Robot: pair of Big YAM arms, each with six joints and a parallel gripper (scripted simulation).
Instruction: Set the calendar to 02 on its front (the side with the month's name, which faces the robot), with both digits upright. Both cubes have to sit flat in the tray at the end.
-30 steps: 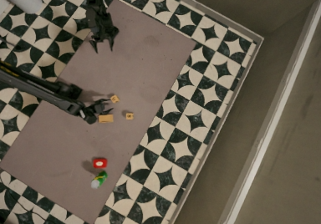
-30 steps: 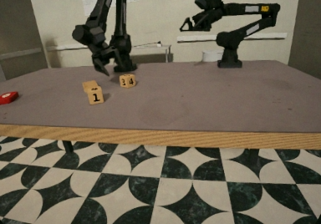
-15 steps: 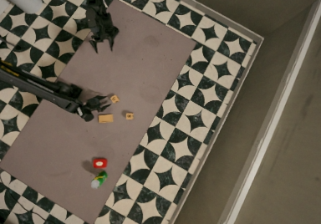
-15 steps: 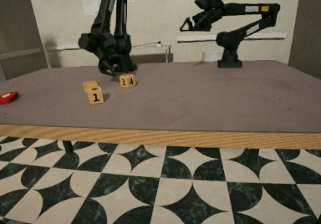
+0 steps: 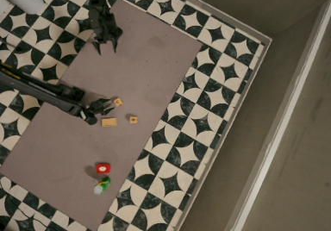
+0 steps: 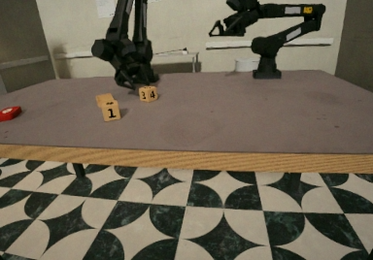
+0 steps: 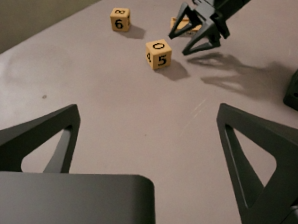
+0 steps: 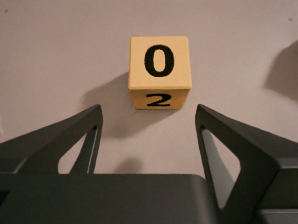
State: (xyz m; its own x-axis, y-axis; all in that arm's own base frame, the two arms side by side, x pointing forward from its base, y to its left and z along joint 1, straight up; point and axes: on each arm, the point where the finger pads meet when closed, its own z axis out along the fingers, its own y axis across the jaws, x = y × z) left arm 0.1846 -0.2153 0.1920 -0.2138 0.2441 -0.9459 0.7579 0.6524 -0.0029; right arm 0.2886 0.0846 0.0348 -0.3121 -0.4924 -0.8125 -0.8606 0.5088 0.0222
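The cube lies 3 cm ahead of my right hand, 3 cm to the left of it and 2 cm below it. The rest, counted from my right hand: wooden tray (4 cm ahead, 13 cm to the right, 4 cm below); then red block (16 cm ahead, 43 cm to the right, 3 cm below); then white bottle (23 cm ahead, 51 cm to the right, 2 cm above).
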